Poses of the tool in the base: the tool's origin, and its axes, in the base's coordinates. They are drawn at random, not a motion.
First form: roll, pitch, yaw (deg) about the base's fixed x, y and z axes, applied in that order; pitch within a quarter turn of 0, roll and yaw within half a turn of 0; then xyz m.
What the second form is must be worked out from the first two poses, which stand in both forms.
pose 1, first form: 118.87 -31.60 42.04 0.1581 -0.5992 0.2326
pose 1, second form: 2.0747 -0.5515 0.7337 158.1 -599.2 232.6
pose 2, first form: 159.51 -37.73 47.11 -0.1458 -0.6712 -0.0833
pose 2, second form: 2.7840 -0.6585 0.8222 -145.8 -671.2 -83.3
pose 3, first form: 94.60 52.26 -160.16 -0.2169 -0.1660 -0.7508
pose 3, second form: 1.6511 0.9121 -2.7953 -216.9 -166.0 -750.8
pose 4, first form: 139.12 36.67 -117.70 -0.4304 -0.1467 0.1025
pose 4, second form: 2.4281 0.6400 -2.0543 -430.4 -146.7 102.5
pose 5, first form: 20.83 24.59 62.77 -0.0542 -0.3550 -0.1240
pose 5, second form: 0.3636 0.4292 1.0955 -54.2 -355.0 -124.0
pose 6, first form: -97.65 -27.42 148.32 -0.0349 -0.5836 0.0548
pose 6, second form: -1.7043 -0.4786 2.5887 -34.9 -583.6 54.8
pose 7, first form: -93.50 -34.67 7.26 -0.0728 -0.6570 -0.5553
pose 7, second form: -1.6319 -0.6051 0.1267 -72.8 -657.0 -555.3
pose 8, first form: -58.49 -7.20 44.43 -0.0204 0.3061 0.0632
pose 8, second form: -1.0208 -0.1257 0.7754 -20.4 306.1 63.2
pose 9, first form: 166.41 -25.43 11.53 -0.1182 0.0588 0.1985
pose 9, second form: 2.9044 -0.4438 0.2012 -118.2 58.8 198.5
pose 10, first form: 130.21 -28.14 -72.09 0.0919 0.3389 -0.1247
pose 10, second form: 2.2726 -0.4911 -1.2582 91.9 338.9 -124.7
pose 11, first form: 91.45 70.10 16.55 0.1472 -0.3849 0.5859
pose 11, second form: 1.5961 1.2235 0.2889 147.2 -384.9 585.9
